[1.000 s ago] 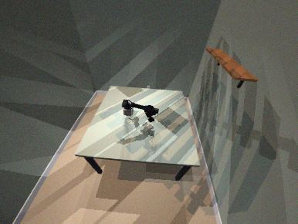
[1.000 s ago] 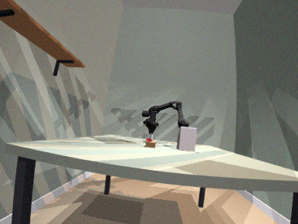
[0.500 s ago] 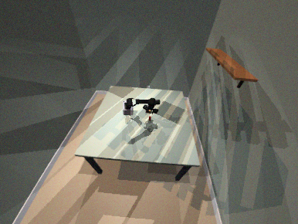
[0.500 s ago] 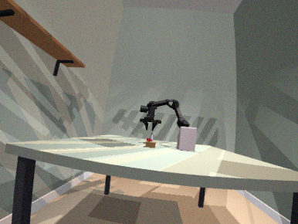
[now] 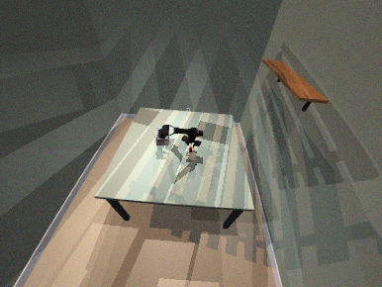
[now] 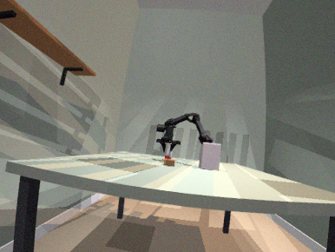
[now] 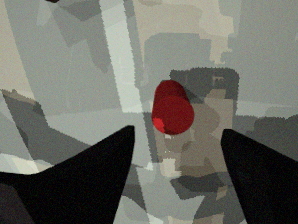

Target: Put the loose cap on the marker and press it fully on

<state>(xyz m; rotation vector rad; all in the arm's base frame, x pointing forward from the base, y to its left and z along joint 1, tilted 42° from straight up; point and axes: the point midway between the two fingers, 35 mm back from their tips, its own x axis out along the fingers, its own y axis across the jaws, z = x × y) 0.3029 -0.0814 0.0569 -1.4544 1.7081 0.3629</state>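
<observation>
Right now my gripper tip is 50 mm above the red cap. The rest, counted from my gripper tip: holder block 30 mm behind, 160 mm to the left, 60 mm below.
</observation>
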